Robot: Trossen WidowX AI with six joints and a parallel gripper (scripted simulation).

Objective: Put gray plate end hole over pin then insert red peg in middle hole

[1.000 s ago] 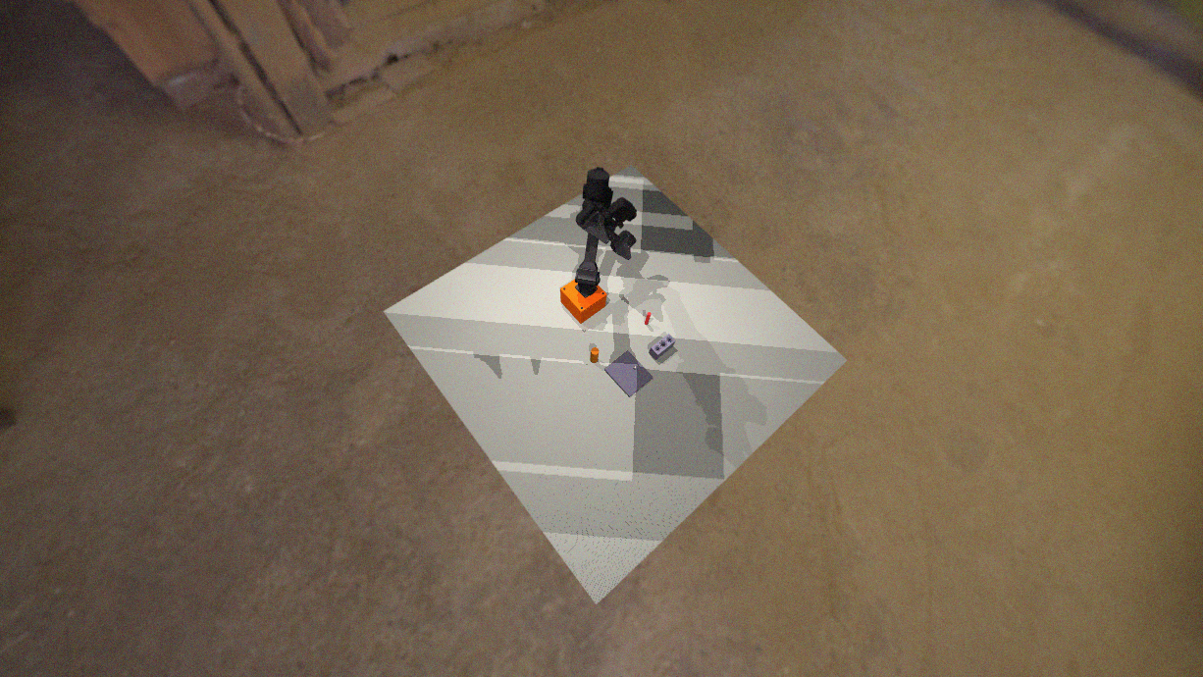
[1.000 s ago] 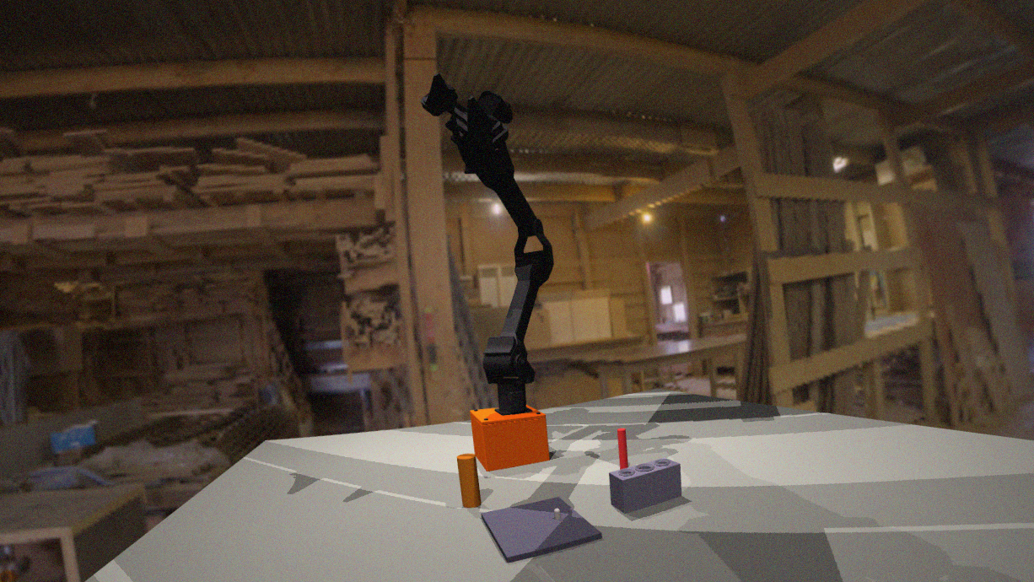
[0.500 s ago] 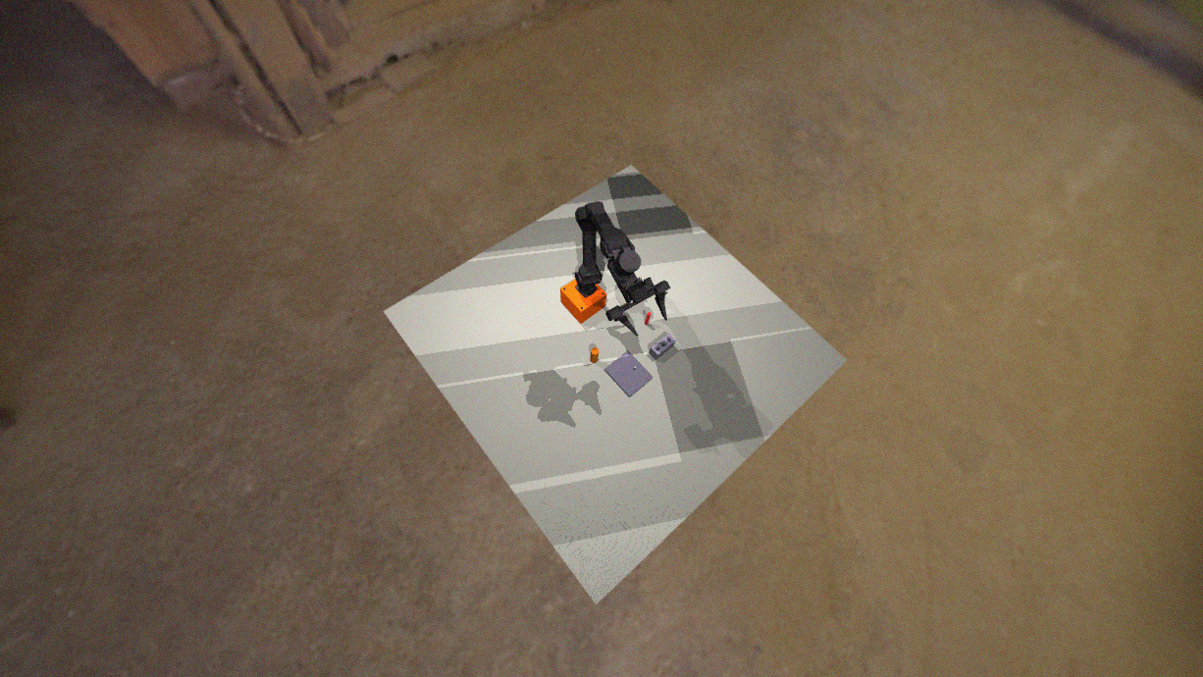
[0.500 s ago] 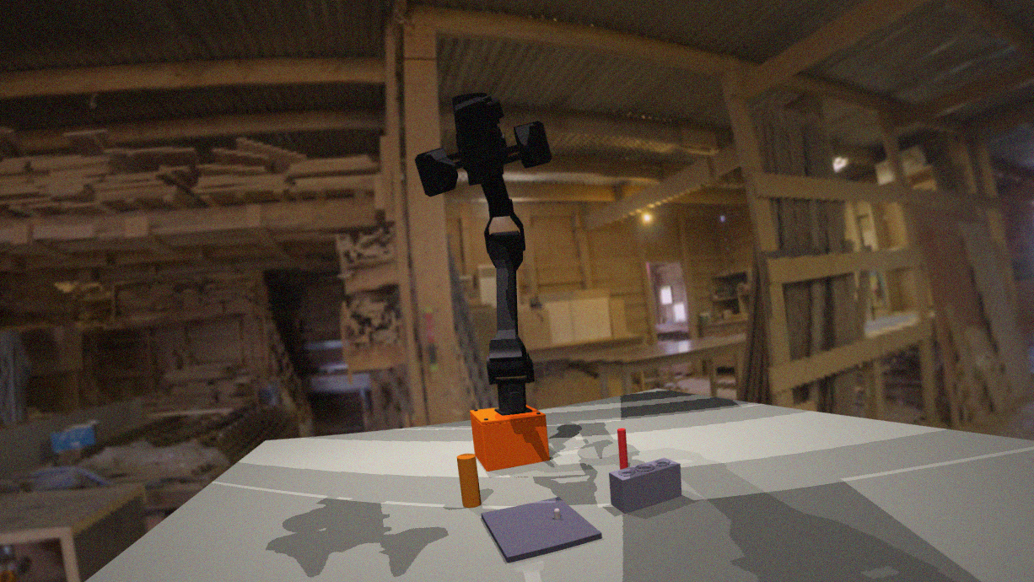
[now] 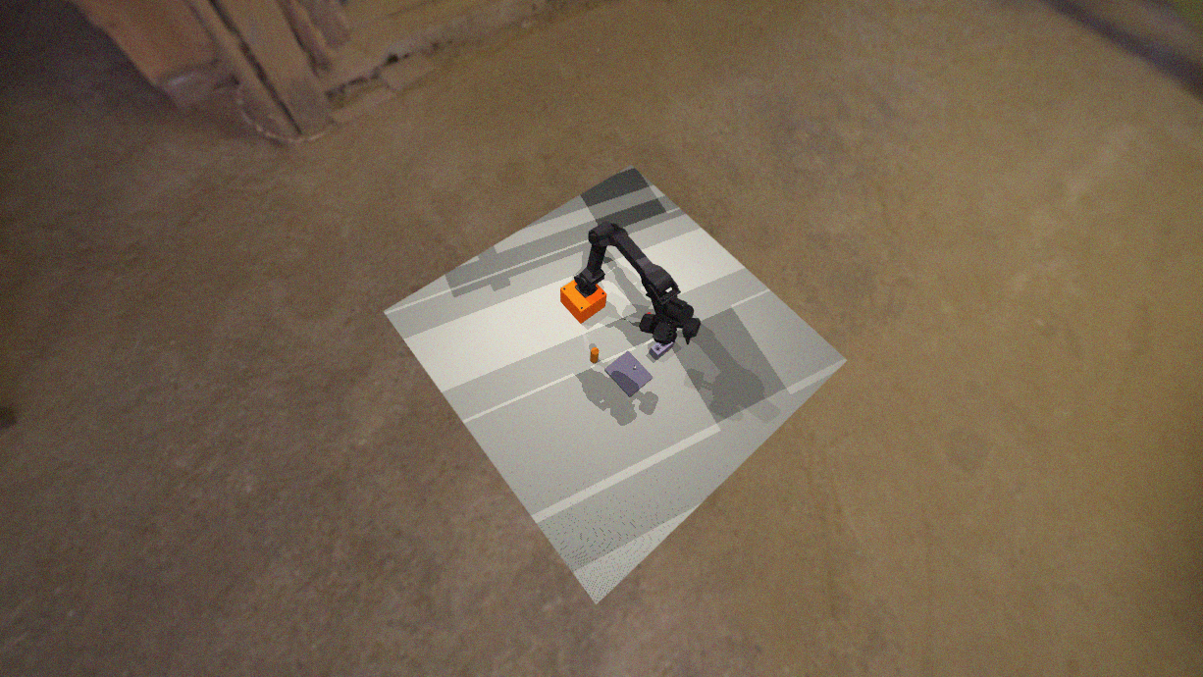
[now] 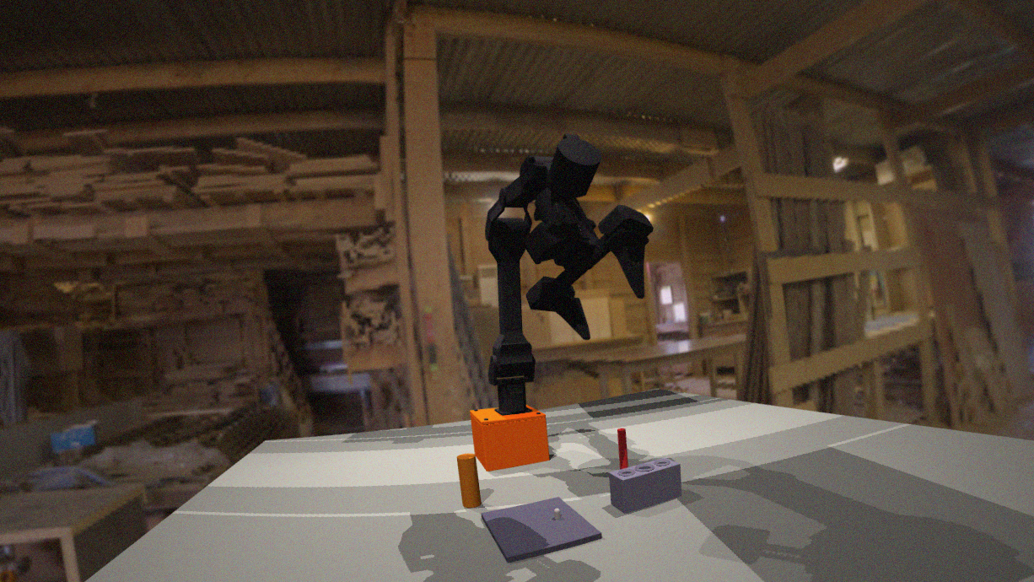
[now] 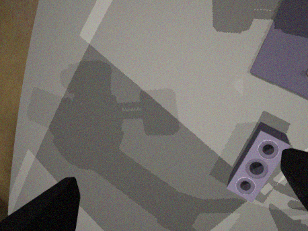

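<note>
Right now my gripper tip is 23 cm above the gray plate, 7 cm to the right of it and 6 cm past it. Also, from my gripper tip: orange cylinder 23 cm below, 20 cm behind, 16 cm to the right; then purple-gray base 26 cm below, 8 cm to the right, 7 cm behind; then red peg 23 cm below, 18 cm behind, 10 cm to the left.
</note>
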